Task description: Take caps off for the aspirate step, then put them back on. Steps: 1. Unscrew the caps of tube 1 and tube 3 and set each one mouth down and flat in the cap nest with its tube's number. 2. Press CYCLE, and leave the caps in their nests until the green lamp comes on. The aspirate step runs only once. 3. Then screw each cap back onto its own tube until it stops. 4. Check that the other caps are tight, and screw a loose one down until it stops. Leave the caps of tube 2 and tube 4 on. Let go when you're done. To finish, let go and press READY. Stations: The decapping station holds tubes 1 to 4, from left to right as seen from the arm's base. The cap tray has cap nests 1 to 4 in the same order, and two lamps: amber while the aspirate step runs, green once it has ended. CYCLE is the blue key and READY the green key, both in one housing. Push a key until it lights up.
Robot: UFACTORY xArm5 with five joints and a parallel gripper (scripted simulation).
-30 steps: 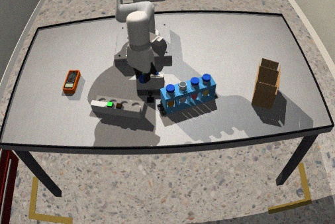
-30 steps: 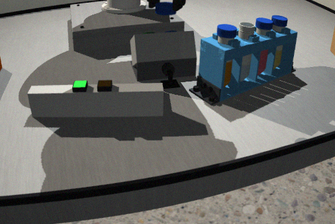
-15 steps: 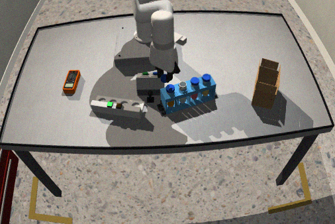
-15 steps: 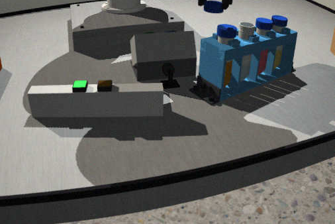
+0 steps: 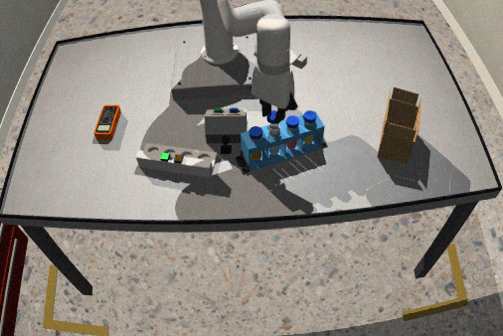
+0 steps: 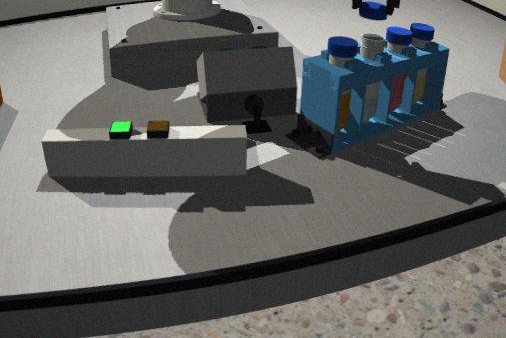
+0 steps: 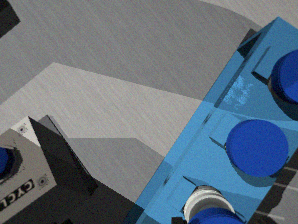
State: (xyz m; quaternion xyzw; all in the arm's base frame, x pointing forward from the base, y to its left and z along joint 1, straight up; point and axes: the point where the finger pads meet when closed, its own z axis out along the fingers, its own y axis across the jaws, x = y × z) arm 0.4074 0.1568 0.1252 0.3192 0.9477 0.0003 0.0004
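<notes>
The blue cap lies 6 cm below my hand, 5 cm to the left of it and 2 cm behind it. Round my hand: blue key 11 cm to the right, 11 cm below, 11 cm behind; green key 15 cm to the right, 12 cm behind, 11 cm below; grey key housing 13 cm to the right, 12 cm below, 10 cm behind.
</notes>
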